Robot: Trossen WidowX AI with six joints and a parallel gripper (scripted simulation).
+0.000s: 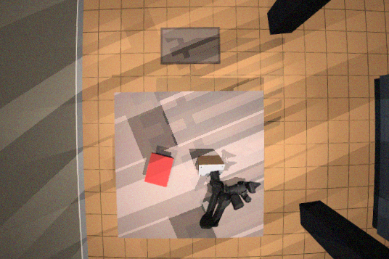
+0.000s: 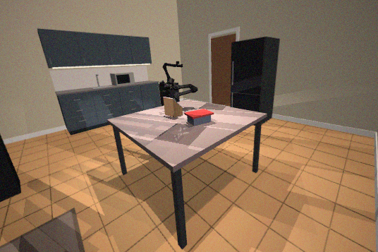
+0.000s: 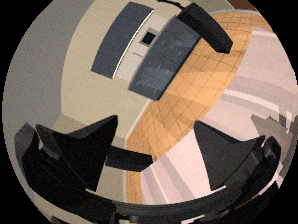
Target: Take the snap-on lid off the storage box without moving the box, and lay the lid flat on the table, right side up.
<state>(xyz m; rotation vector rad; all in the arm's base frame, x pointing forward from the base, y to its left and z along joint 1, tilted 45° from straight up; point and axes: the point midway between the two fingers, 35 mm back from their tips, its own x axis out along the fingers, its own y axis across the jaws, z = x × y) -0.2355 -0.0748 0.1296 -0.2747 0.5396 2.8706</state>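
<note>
Now: the red lid 690 mm ahead of my gripper tip, 90 mm to the right of it and 200 mm below it. Also, from my gripper tip: storage box 690 mm ahead, 90 mm to the right, 240 mm below.
</note>
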